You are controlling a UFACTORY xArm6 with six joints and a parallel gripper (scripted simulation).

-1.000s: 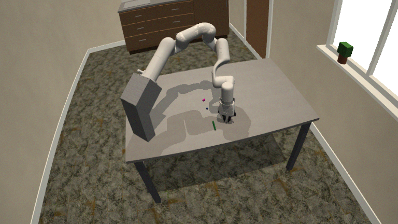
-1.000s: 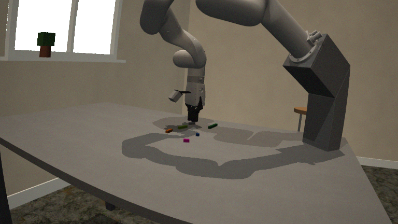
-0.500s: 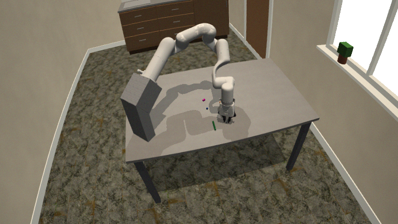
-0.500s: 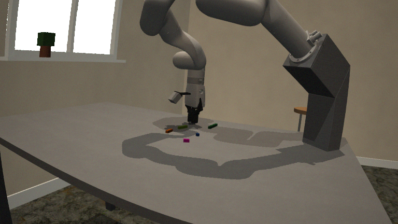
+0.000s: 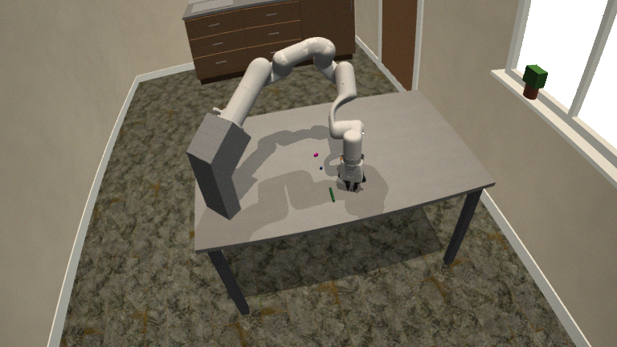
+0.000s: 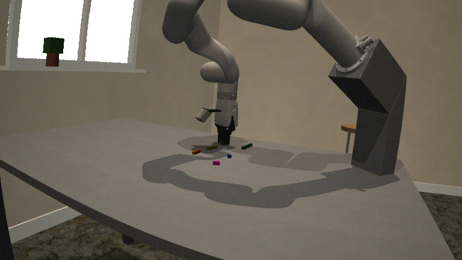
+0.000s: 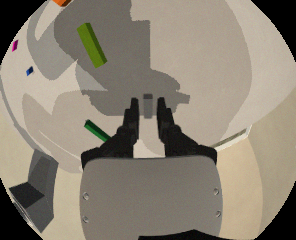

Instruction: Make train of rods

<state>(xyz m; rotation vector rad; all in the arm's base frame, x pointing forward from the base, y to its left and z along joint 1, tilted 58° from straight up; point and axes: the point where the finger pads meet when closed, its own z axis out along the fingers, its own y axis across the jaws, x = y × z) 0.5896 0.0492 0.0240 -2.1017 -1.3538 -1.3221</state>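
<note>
Now: the grey rod 2 cm below my hand. Round my hand: lime rod 9 cm to the left, 4 cm behind, 2 cm below; orange rod 18 cm to the left, 6 cm behind, 2 cm below; green rod 8 cm behind, 5 cm to the right, 2 cm below.
</note>
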